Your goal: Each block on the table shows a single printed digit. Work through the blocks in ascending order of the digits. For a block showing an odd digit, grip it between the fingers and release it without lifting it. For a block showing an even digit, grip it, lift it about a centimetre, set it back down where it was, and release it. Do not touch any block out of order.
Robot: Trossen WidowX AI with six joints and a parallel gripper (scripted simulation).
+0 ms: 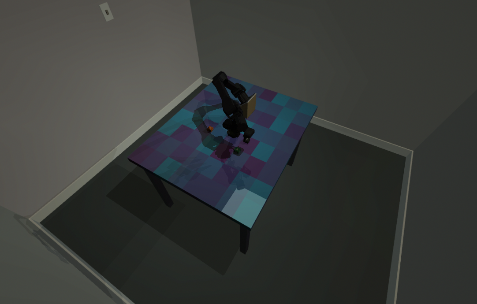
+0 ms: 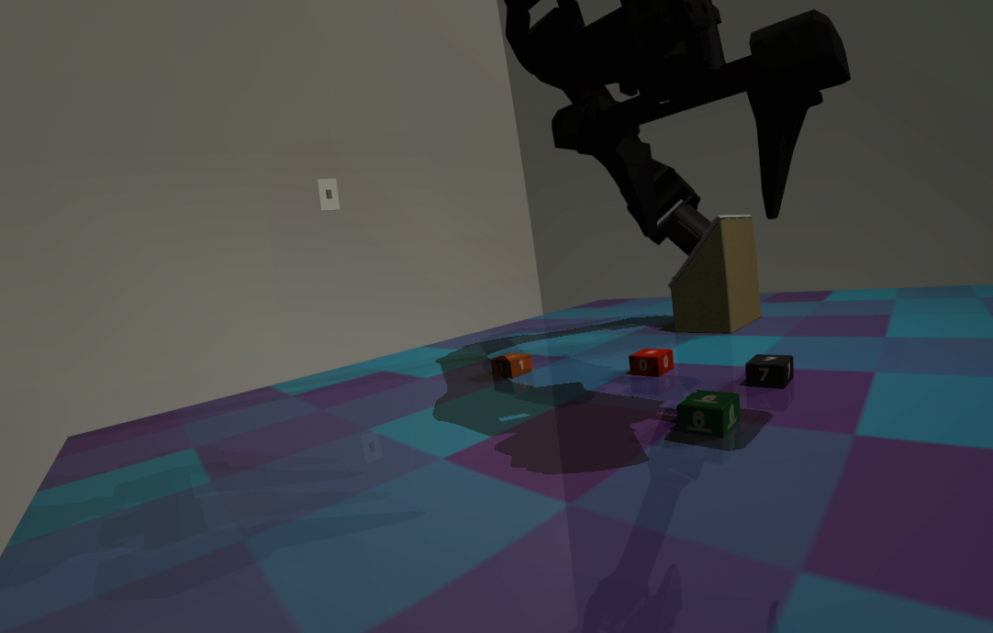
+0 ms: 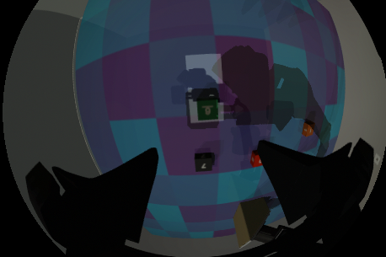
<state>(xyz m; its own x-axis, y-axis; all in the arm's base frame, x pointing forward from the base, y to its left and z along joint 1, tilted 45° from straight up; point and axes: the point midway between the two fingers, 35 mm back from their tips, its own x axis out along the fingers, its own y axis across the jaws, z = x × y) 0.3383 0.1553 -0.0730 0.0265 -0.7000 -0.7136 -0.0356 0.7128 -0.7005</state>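
The red block lies 12 cm to the right of my gripper tip, 12 cm below it and 11 cm behind it. From my gripper tip the other things lie so: green block 12 cm below, 1 cm to the right; orange block 27 cm to the right, 12 cm below, 5 cm behind; black block 12 cm below, 10 cm behind.
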